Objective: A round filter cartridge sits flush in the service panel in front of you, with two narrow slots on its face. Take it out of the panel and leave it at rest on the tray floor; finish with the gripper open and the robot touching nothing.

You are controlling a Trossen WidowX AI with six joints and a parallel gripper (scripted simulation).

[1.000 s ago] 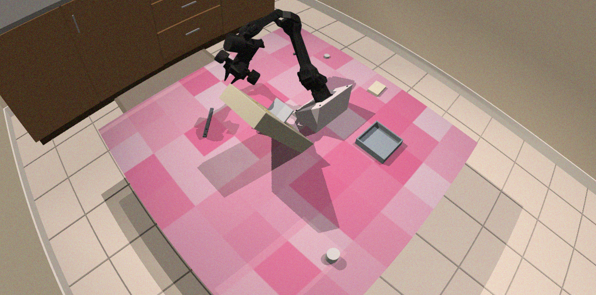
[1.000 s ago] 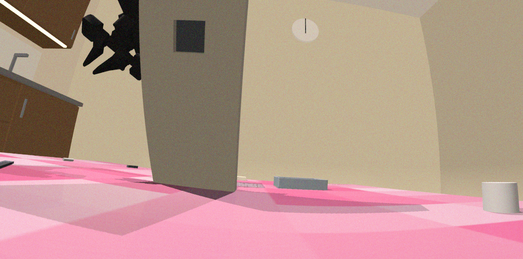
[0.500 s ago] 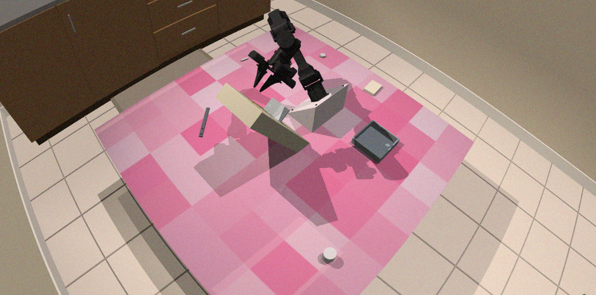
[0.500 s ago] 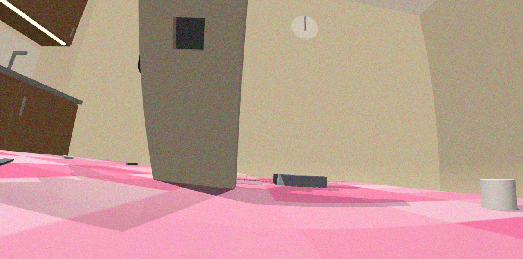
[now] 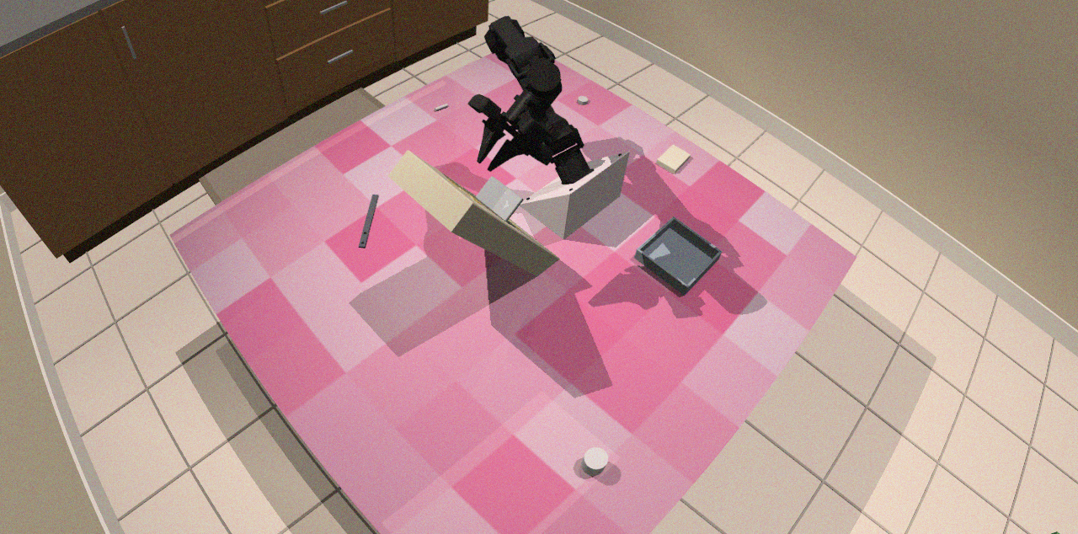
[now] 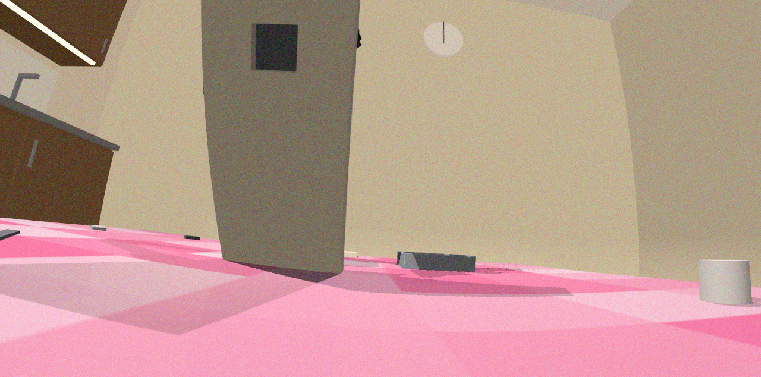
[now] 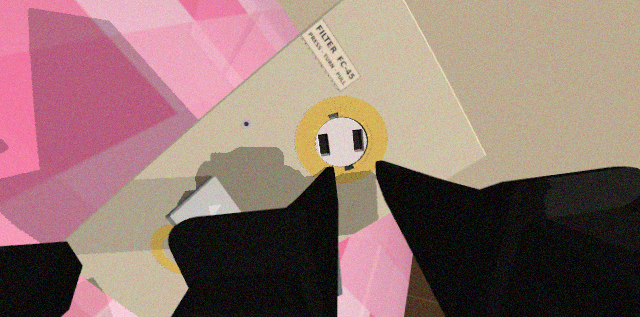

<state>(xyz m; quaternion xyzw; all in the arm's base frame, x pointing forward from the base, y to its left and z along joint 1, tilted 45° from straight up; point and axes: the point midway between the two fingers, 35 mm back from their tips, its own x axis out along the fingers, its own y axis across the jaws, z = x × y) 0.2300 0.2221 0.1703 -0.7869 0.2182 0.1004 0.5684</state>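
Right now the white round filter cartridge is 60 mm ahead of my gripper tip, 10 mm to the left of it and 40 mm below it. From my gripper tip the other things lie so: grey tray: 390 mm behind, 230 mm to the left, 310 mm below; beige pad: 640 mm behind, 20 mm to the right, 310 mm below.
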